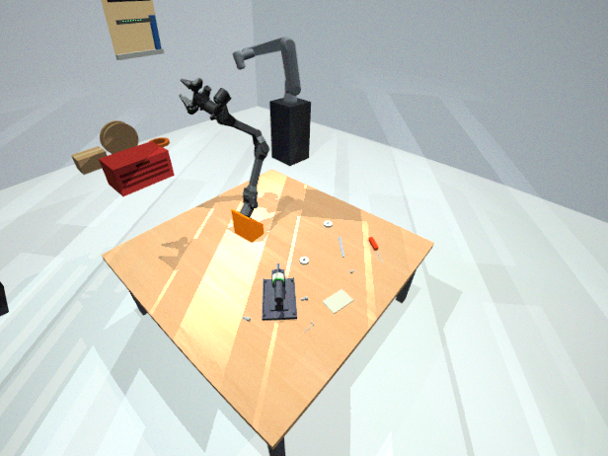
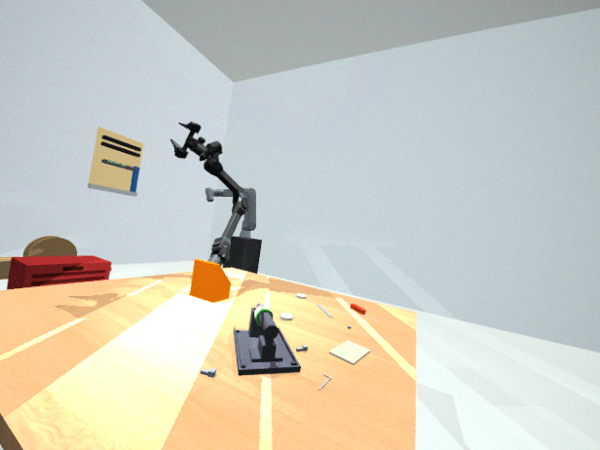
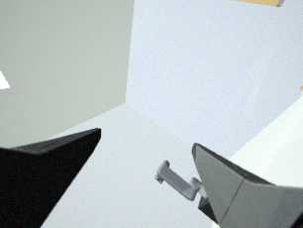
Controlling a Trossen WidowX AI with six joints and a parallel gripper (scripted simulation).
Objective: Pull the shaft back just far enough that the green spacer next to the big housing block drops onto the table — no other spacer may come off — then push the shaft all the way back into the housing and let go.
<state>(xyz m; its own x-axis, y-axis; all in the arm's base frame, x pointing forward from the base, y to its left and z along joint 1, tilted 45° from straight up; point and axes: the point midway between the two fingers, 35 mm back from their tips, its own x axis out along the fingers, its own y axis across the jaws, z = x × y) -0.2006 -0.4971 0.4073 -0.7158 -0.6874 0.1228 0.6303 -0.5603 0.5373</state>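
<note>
My gripper tip is now 730 mm short of the grey-blue shaft, 60 mm to the left of it and 670 mm above it. The rest, counted from my gripper tip: grey plate (970 mm ahead, 80 mm to the left, 750 mm below); white disc (570 mm ahead, 470 mm to the left, 750 mm below); green spacer (750 mm ahead, 80 mm to the right, 680 mm below).
</note>
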